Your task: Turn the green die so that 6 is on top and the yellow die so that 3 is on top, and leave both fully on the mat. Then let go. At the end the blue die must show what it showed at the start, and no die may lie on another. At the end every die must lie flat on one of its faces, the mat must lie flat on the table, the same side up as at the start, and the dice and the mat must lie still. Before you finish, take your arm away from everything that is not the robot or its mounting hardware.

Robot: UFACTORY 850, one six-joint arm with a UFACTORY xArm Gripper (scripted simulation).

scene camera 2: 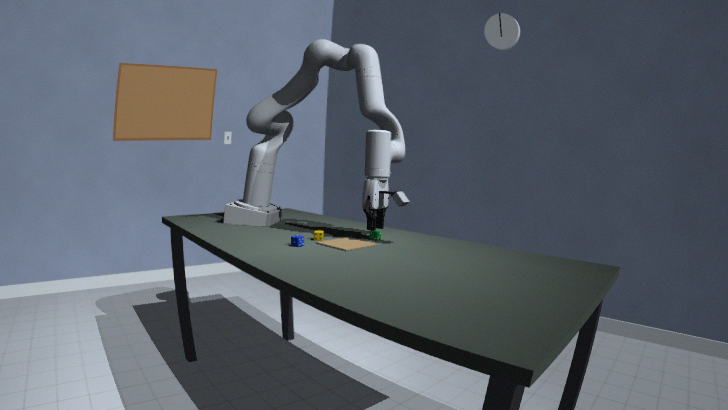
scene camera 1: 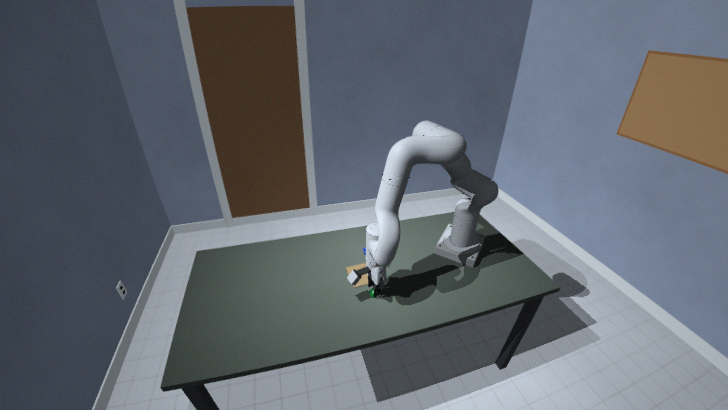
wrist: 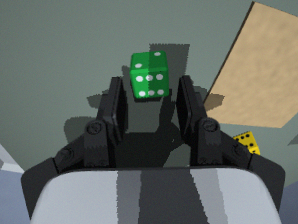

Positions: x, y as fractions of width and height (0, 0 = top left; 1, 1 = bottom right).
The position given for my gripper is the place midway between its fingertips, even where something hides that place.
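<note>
There's a green die (wrist: 0.50, 0.33) that I can see in the wrist view, and my gripper (wrist: 0.51, 0.40) is visible there too.
</note>
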